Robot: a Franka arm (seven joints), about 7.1 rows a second.
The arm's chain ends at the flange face. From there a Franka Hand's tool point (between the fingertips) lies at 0.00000 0.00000 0.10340 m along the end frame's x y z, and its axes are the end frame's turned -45 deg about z.
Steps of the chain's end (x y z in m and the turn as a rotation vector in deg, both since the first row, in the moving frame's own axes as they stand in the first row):
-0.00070 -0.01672 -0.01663 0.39 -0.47 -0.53
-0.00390 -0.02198 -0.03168 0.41 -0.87 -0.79
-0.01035 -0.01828 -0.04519 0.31 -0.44 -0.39
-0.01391 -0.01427 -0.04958 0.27 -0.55 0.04
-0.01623 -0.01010 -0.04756 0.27 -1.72 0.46
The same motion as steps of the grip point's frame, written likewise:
0.01122 -0.01341 -0.01664 0.61 -0.06 -0.53
0.01219 -0.01993 -0.03169 0.91 -0.33 -0.79
0.00544 -0.02120 -0.04519 0.53 -0.09 -0.39
-0.00010 -0.02097 -0.04959 0.58 -0.20 0.04
-0.00617 -0.02116 -0.04761 1.41 -1.03 0.46

